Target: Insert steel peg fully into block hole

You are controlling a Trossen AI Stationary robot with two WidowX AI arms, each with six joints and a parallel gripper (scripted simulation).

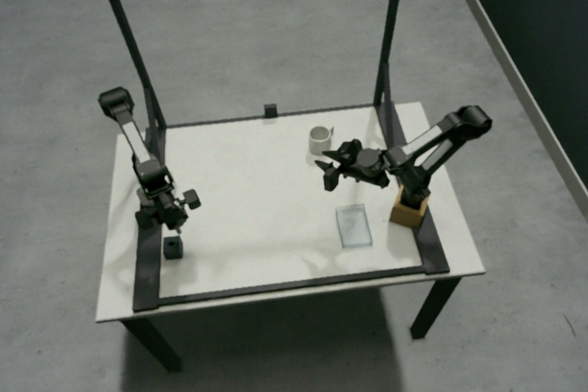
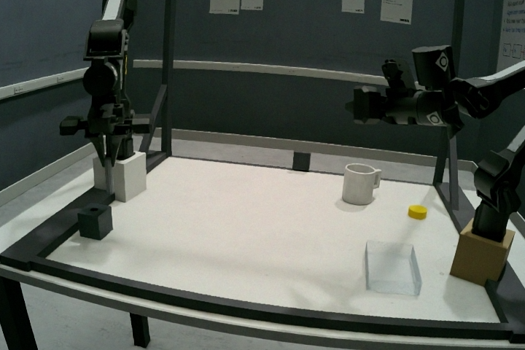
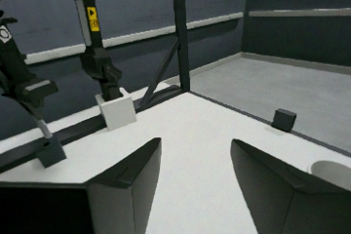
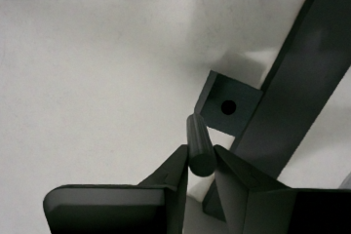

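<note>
My right hand is 5 cm above the steel peg. Also, from my right hand: white mug 46 cm behind, 42 cm to the left, 14 cm below; then clear box 56 cm to the left, 17 cm below, 12 cm behind; then dark block 14 cm below, 3 cm to the right, 2 cm ahead.
</note>
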